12 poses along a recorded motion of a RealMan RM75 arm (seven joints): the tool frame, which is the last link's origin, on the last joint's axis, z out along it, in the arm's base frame.
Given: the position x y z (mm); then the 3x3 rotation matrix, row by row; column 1 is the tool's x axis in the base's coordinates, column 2 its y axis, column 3 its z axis. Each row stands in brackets.
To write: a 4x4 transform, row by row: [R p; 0 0 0 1], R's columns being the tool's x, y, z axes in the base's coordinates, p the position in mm. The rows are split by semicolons. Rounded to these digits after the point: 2 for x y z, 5 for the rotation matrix.
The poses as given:
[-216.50 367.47 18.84], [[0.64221 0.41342 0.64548], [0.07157 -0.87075 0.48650], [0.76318 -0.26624 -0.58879]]
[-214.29 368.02 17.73], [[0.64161 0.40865 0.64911], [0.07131 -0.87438 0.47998], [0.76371 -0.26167 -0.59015]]
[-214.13 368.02 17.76], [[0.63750 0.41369 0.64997], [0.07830 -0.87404 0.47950], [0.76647 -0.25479 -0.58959]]
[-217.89 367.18 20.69], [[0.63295 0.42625 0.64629], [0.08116 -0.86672 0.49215], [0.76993 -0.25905 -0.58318]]
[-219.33 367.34 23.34], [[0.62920 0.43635 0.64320], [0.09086 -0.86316 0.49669], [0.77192 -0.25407 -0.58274]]
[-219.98 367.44 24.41], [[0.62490 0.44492 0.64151], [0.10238 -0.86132 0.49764], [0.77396 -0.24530 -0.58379]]
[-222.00 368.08 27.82], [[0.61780 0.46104 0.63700], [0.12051 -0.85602 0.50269], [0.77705 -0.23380 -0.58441]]
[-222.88 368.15 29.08], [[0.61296 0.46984 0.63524], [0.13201 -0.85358 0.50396], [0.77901 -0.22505 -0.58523]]
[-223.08 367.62 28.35], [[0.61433 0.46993 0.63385], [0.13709 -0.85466 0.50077], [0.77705 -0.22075 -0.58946]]
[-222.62 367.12 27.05], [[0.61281 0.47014 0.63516], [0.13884 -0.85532 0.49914], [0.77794 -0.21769 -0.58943]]
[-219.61 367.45 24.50], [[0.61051 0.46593 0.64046], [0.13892 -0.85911 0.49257], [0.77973 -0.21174 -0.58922]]
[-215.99 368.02 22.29], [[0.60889 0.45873 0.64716], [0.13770 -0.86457 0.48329], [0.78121 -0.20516 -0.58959]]
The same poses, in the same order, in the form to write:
0.64221 0.41342 0.64548 -216.50; 0.07157 -0.87075 0.48650 367.47; 0.76318 -0.26624 -0.58879 18.84; 0 0 0 1
0.64161 0.40865 0.64911 -214.29; 0.07131 -0.87438 0.47998 368.02; 0.76371 -0.26167 -0.59015 17.73; 0 0 0 1
0.63750 0.41369 0.64997 -214.13; 0.07830 -0.87404 0.47950 368.02; 0.76647 -0.25479 -0.58959 17.76; 0 0 0 1
0.63295 0.42625 0.64629 -217.89; 0.08116 -0.86672 0.49215 367.18; 0.76993 -0.25905 -0.58318 20.69; 0 0 0 1
0.62920 0.43635 0.64320 -219.33; 0.09086 -0.86316 0.49669 367.34; 0.77192 -0.25407 -0.58274 23.34; 0 0 0 1
0.62490 0.44492 0.64151 -219.98; 0.10238 -0.86132 0.49764 367.44; 0.77396 -0.24530 -0.58379 24.41; 0 0 0 1
0.61780 0.46104 0.63700 -222.00; 0.12051 -0.85602 0.50269 368.08; 0.77705 -0.23380 -0.58441 27.82; 0 0 0 1
0.61296 0.46984 0.63524 -222.88; 0.13201 -0.85358 0.50396 368.15; 0.77901 -0.22505 -0.58523 29.08; 0 0 0 1
0.61433 0.46993 0.63385 -223.08; 0.13709 -0.85466 0.50077 367.62; 0.77705 -0.22075 -0.58946 28.35; 0 0 0 1
0.61281 0.47014 0.63516 -222.62; 0.13884 -0.85532 0.49914 367.12; 0.77794 -0.21769 -0.58943 27.05; 0 0 0 1
0.61051 0.46593 0.64046 -219.61; 0.13892 -0.85911 0.49257 367.45; 0.77973 -0.21174 -0.58922 24.50; 0 0 0 1
0.60889 0.45873 0.64716 -215.99; 0.13770 -0.86457 0.48329 368.02; 0.78121 -0.20516 -0.58959 22.29; 0 0 0 1

